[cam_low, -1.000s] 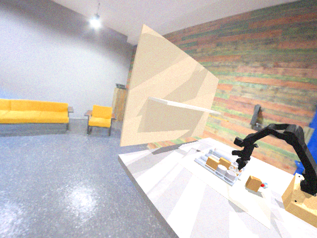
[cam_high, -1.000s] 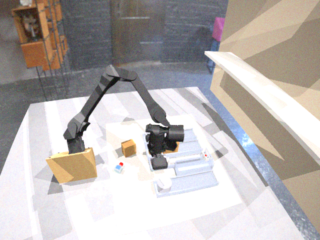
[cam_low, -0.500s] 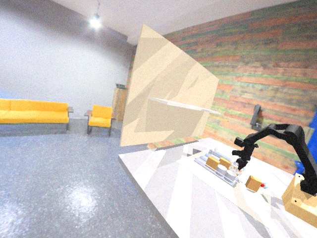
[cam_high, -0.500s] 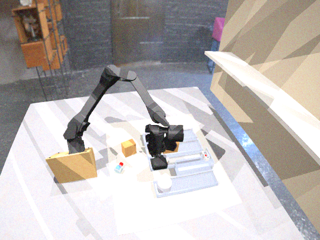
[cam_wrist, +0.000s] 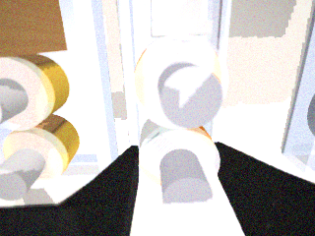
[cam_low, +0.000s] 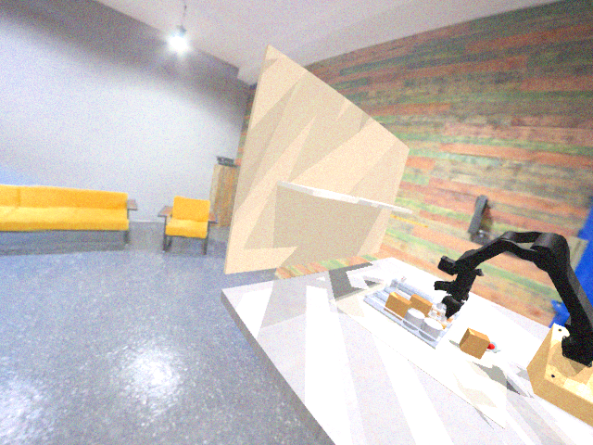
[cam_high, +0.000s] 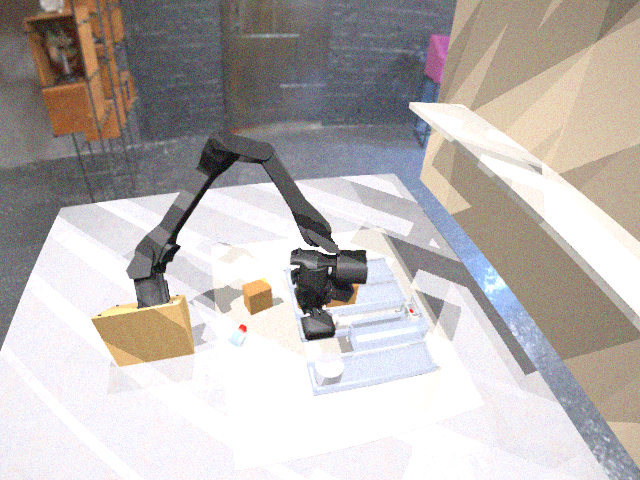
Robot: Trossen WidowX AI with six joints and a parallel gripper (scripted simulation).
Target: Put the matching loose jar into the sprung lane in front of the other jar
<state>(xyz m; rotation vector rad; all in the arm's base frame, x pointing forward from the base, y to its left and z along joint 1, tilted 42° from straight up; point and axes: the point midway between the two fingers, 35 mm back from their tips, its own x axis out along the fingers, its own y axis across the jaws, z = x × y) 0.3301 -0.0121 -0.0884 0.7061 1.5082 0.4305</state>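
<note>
Now: gripper tip 120 mm to the right of the orange box, 90 mm past it and 10 mm below it. From my gripper tip the other things lie so: red mark (220 mm ahead, 70 mm to the right, 40 mm above).
</note>
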